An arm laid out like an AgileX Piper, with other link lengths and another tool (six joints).
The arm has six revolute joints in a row. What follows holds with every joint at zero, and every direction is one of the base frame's.
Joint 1 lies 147.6 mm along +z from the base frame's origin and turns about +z.
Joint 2 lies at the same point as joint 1 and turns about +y.
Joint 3 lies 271.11 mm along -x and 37.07 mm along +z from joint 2 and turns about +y.
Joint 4 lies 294.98 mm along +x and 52.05 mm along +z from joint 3 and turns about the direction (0.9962, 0, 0.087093).
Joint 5 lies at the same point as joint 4 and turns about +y.
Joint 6 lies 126.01 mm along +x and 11.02 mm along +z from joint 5 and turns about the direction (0.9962, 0, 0.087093).
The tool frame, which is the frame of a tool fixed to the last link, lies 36.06 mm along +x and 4 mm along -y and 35.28 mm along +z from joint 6; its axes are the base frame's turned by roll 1.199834, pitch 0.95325 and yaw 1.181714 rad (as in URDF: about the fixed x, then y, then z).
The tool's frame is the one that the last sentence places.
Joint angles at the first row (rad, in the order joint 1, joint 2, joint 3, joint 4, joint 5, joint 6):
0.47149 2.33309 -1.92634 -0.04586 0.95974 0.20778
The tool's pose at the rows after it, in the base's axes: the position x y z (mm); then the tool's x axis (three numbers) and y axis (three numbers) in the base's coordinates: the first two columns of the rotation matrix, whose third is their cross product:
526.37 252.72 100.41 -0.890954 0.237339 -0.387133 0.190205 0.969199 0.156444
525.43 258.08 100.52 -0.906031 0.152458 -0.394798 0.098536 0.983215 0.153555
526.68 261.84 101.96 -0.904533 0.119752 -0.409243 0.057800 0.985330 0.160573
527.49 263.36 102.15 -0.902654 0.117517 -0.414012 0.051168 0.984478 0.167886
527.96 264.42 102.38 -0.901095 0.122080 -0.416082 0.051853 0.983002 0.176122
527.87 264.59 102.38 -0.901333 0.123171 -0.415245 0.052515 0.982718 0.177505
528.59 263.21 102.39 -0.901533 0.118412 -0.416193 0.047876 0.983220 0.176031
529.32 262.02 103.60 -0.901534 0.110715 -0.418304 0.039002 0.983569 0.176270
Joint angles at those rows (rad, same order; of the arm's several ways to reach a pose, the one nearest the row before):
0.47043 2.33310 -1.92637 -0.04400 0.95573 0.13192
0.46832 2.33309 -1.92512 -0.01816 0.94681 0.02450
0.46833 2.33309 -1.92510 -0.00644 0.92871 -0.01982
0.46833 2.33414 -1.92513 0.00000 0.91893 -0.02795
0.46833 2.33413 -1.92401 0.00639 0.91110 -0.02876
0.46833 2.33412 -1.92400 0.00809 0.91110 -0.02875
0.46499 2.33414 -1.92403 0.00930 0.91112 -0.03753
0.46106 2.33211 -1.92402 0.01345 0.91110 -0.05221

